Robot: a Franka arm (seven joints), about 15 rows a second.
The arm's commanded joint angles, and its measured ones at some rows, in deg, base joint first. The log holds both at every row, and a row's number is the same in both.
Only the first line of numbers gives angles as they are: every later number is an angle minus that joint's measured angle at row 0.
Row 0, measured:
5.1 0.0 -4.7 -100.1 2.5 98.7 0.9
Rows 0 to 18, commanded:
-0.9 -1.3 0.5 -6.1 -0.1 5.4 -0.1
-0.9 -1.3 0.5 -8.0 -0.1 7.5 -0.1
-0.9 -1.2 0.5 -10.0 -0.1 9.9 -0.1
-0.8 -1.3 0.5 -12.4 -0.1 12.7 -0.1
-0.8 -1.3 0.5 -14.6 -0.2 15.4 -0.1
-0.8 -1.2 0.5 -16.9 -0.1 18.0 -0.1
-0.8 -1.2 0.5 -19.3 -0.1 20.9 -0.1
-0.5 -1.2 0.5 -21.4 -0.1 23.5 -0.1
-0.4 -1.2 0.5 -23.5 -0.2 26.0 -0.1
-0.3 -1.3 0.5 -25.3 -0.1 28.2 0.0
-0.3 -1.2 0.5 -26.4 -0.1 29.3 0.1
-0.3 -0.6 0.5 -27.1 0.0 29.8 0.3
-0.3 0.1 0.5 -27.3 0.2 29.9 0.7
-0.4 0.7 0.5 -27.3 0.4 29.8 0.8
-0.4 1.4 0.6 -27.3 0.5 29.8 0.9
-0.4 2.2 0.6 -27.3 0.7 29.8 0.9
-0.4 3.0 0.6 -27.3 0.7 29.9 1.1
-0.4 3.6 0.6 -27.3 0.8 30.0 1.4
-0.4 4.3 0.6 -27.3 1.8 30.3 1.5
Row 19, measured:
-0.1 3.2 0.2 -26.7 0.4 29.1 0.6
